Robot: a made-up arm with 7 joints. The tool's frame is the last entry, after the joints. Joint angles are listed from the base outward. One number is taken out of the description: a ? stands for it. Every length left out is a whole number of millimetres.
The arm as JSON. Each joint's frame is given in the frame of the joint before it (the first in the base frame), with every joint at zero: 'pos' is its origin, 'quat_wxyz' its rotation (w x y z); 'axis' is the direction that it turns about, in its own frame. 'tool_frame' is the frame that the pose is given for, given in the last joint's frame.
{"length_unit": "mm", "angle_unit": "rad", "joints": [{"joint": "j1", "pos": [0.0, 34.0, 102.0], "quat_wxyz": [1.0, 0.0, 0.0, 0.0], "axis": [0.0, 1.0, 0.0]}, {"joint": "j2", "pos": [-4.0, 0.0, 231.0], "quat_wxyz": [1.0, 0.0, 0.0, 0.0], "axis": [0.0, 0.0, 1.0]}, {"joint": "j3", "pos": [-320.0, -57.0, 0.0], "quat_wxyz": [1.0, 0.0, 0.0, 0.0], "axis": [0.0, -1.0, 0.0]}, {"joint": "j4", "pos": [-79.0, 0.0, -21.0], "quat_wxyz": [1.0, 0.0, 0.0, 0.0], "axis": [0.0, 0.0, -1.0]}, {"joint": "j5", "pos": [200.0, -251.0, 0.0], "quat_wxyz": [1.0, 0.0, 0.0, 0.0], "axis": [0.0, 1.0, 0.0]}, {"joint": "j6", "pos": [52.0, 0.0, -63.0], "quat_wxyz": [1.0, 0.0, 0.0, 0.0], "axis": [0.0, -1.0, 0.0]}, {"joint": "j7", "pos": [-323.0, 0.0, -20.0], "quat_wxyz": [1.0, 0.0, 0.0, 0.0], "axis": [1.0, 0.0, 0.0]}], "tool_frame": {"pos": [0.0, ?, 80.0], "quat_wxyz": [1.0, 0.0, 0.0, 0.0]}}
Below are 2 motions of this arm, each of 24 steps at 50 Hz.
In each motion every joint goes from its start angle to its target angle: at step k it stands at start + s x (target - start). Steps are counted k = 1, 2, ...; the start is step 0. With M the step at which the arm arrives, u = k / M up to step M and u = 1 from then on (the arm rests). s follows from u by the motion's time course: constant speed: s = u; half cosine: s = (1 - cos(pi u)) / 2; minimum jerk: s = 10 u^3 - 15 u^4 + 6 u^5.
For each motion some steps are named. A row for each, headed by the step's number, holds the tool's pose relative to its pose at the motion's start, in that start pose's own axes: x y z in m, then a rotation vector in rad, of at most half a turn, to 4 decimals.
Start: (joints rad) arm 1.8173 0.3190 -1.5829 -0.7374 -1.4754 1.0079 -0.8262
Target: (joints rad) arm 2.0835 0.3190 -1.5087 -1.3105 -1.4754 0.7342 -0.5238
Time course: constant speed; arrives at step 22
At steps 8, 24:
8: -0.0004 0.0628 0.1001 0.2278 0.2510 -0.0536
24: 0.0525 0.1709 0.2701 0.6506 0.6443 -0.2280

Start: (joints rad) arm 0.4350 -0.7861 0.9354 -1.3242 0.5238 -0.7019 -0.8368
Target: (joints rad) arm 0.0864 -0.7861 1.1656 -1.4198 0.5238 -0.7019 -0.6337
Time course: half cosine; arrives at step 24
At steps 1, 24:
1: -0.0007 0.0008 0.0002 0.0007 0.0006 -0.0021
24: -0.1262 0.2118 0.0574 0.1643 0.1470 -0.4829

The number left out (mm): -118.0
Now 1 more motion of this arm.
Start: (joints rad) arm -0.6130 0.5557 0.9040 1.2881 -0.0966 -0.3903 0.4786
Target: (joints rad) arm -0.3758 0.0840 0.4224 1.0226 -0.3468 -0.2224 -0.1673
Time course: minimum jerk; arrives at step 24
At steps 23, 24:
23: -0.2348 0.3364 0.0335 -1.3514 -0.3838 -0.1892
24: -0.2349 0.3366 0.0334 -1.3523 -0.3839 -0.1893

